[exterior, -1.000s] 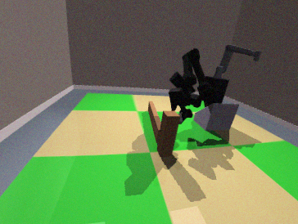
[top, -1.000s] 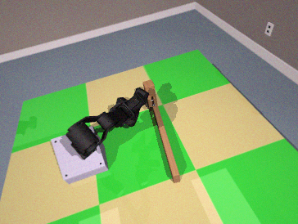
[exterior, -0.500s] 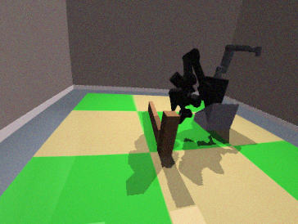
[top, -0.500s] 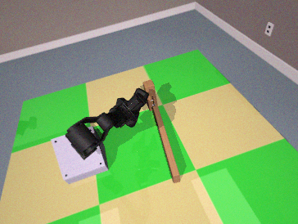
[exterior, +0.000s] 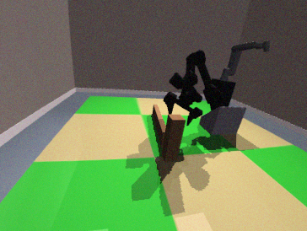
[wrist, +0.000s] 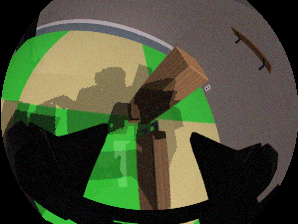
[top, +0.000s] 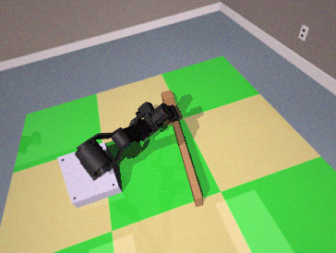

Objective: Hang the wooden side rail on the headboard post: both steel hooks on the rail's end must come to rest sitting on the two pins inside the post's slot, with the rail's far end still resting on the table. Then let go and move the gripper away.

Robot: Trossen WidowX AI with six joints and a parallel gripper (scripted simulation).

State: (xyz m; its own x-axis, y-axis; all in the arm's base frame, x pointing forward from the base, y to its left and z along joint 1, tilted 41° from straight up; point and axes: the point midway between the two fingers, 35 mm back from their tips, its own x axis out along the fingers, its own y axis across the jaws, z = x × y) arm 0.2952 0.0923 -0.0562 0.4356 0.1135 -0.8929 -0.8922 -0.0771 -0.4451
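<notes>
The headboard post lies 5 cm ahead of my gripper tip, 8 cm to the left of it and 4 cm below it.
</notes>
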